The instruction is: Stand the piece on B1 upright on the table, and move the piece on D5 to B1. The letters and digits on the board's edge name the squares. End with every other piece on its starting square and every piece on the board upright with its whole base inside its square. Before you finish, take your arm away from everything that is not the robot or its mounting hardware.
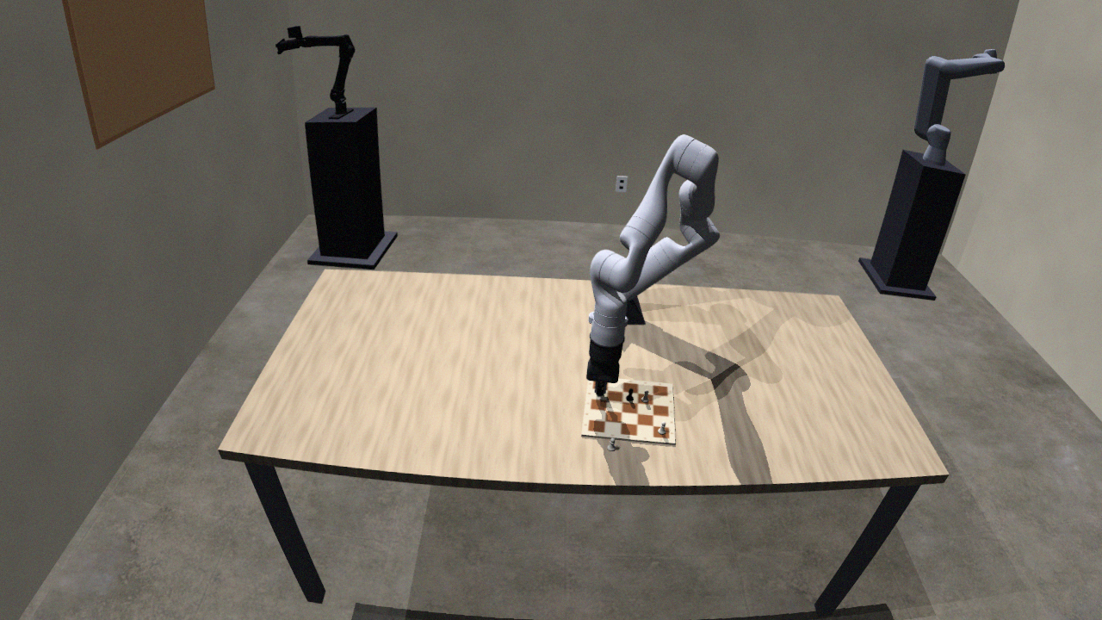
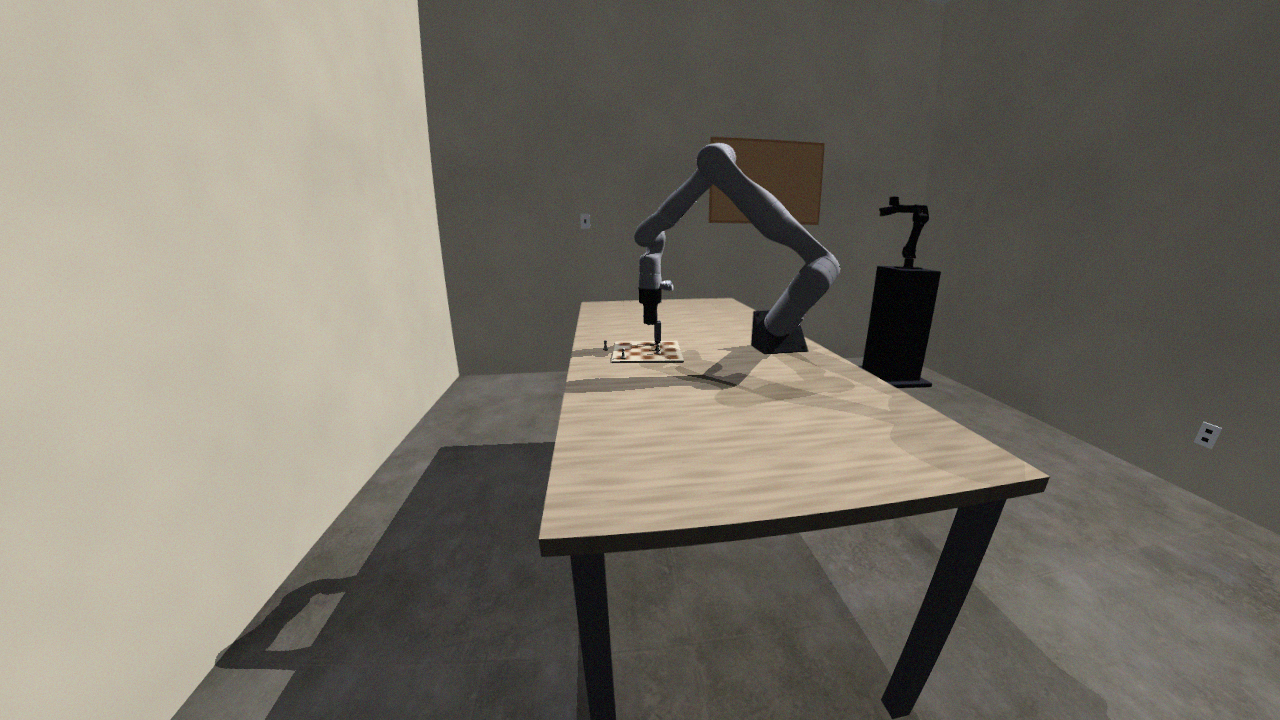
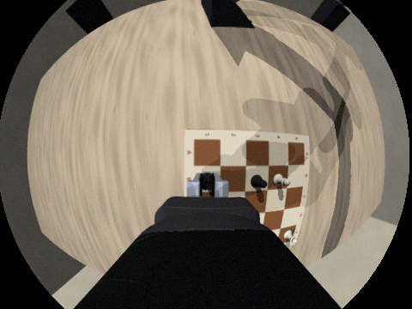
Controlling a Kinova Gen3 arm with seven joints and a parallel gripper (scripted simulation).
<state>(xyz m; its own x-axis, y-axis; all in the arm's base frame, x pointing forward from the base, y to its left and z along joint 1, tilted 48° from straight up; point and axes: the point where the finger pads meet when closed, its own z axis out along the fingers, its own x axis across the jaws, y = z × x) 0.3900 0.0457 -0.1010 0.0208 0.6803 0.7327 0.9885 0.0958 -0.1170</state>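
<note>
My gripper is now 40 mm short of the chessboard, 80 mm to the right of it and 30 mm above it.
</note>
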